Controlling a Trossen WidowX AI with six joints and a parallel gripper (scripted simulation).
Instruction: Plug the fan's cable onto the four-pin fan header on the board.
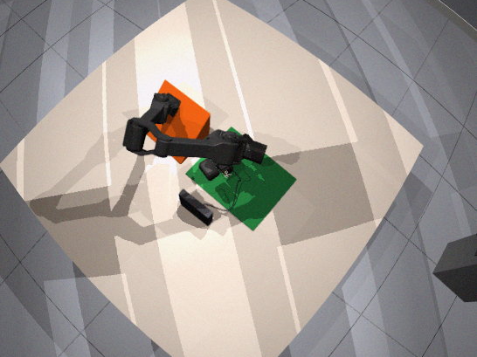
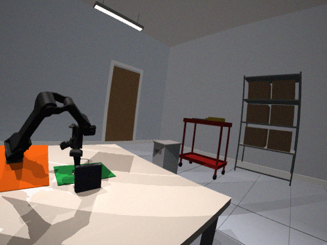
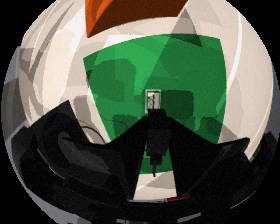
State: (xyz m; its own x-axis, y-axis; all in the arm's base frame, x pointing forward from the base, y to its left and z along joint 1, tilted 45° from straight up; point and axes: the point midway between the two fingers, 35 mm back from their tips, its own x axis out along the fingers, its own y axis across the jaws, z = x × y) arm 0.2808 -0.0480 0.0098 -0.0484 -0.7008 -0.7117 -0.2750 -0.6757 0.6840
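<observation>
The four-pin header lies 60 mm below my gripper tip. From my gripper tip the other things lie so: black fan: 10 mm ahead, 170 mm to the right; green board: 50 mm ahead, 20 mm to the left, 80 mm below; black plug: 10 mm ahead, 10 mm above.
</observation>
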